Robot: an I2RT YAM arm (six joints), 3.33 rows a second.
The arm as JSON. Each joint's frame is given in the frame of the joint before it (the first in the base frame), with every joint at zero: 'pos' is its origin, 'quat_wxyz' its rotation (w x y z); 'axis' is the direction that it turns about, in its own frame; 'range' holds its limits. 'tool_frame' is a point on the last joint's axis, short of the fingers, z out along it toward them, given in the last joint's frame.
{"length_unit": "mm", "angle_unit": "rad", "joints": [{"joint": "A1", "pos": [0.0, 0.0, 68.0], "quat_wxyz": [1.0, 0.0, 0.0, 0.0], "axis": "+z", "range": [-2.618, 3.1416]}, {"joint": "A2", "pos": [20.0, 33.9, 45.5], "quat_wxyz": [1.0, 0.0, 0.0, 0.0], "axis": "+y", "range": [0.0, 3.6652]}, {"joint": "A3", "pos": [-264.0, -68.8, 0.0], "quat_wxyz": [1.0, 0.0, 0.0, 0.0], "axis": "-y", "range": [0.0, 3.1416]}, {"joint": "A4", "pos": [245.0, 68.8, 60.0], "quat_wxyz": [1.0, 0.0, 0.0, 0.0], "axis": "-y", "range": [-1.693, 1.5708]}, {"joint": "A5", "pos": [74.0, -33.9, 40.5], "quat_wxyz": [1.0, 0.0, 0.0, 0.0], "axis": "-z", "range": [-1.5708, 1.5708]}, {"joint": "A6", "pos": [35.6, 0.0, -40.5], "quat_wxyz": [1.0, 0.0, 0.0, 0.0], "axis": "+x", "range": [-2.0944, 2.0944]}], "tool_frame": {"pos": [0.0, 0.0, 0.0], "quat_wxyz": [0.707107, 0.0, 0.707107, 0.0]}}
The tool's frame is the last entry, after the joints.
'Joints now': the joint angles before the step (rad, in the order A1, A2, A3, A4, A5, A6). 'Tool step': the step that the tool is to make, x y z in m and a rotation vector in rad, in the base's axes. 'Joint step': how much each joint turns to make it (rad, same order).
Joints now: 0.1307 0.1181 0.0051 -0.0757 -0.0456 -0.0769
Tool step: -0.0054 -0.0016 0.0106 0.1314 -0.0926 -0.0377
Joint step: -0.0014 -0.1156 0.0004 -0.0027 0.0204 0.1220
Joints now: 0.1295 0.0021 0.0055 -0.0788 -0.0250 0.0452
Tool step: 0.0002 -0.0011 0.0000 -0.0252 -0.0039 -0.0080
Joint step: -0.0102 0.0007 -0.0001 0.0010 -0.0003 -0.0256
